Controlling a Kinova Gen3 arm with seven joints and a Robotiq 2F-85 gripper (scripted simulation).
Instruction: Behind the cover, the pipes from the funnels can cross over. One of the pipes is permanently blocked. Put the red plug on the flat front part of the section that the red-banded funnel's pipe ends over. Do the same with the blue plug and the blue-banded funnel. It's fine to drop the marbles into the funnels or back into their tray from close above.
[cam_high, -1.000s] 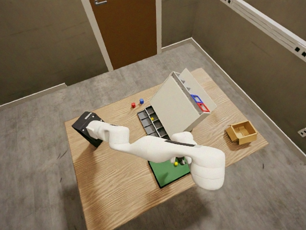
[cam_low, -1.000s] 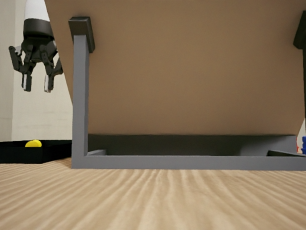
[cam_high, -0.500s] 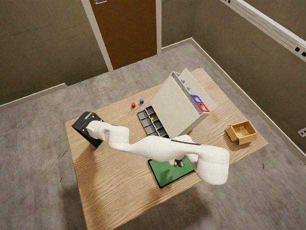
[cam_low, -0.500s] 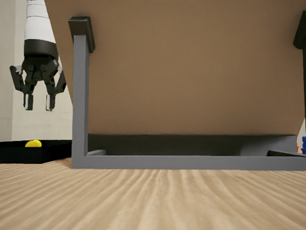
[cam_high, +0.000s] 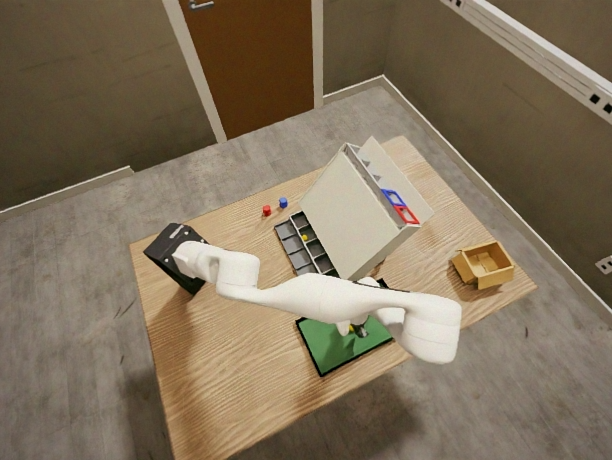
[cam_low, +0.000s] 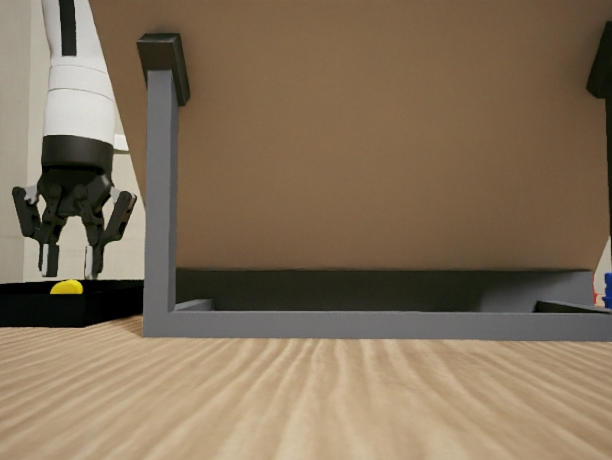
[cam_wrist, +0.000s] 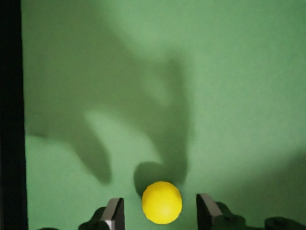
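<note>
The green marble tray is 40 mm below my hand and 10 mm ahead of it. Also, from my hand: cardboard box 530 mm ahead, 200 mm to the right; slanted cover 280 mm to the left, 230 mm ahead, 160 mm above.
</note>
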